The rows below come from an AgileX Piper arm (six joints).
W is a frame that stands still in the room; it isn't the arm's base.
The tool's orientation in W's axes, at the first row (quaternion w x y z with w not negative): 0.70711, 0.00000, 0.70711, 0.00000
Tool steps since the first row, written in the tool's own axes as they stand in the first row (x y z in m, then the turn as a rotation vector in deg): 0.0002, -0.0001, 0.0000, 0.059, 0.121, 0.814; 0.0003, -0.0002, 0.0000, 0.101, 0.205, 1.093; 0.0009, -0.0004, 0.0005, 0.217, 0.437, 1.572; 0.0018, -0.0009, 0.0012, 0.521, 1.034, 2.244; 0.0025, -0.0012, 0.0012, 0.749, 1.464, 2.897; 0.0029, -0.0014, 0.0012, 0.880, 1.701, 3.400; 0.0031, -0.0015, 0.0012, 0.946, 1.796, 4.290
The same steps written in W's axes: 0.0000, -0.0001, -0.0002, 0.814, 0.121, -0.059; 0.0000, -0.0002, -0.0003, 1.093, 0.205, -0.101; 0.0005, -0.0004, -0.0009, 1.572, 0.437, -0.217; 0.0012, -0.0009, -0.0018, 2.244, 1.034, -0.521; 0.0012, -0.0012, -0.0025, 2.897, 1.464, -0.749; 0.0012, -0.0014, -0.0029, 3.400, 1.701, -0.880; 0.0012, -0.0015, -0.0031, 4.290, 1.796, -0.946
